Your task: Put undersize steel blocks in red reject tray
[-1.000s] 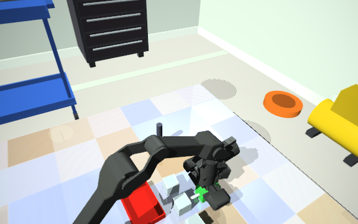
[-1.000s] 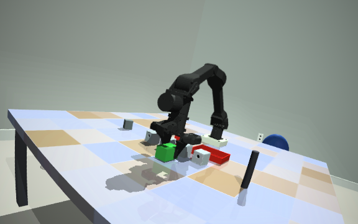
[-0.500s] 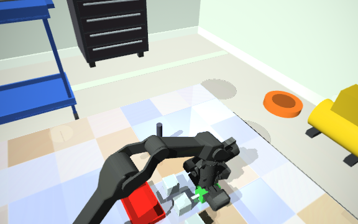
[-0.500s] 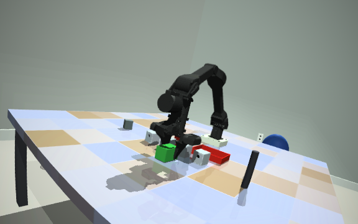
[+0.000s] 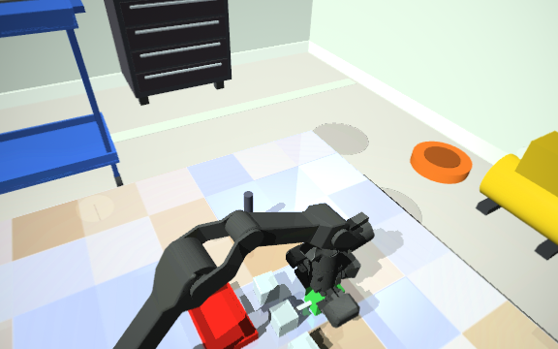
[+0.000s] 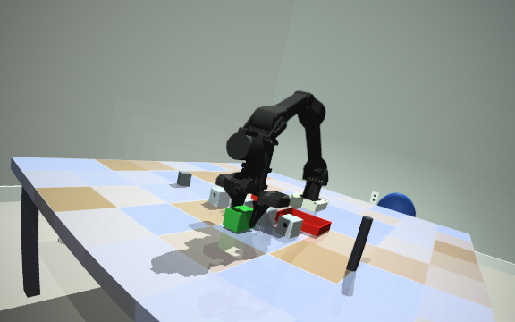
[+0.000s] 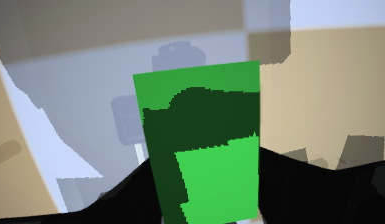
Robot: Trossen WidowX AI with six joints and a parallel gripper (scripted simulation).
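Right now my gripper tip is 2 cm below the green GO gauge and 1 cm past it. From my gripper tip the other things lie so: red reject tray: 21 cm behind, 3 cm to the left.
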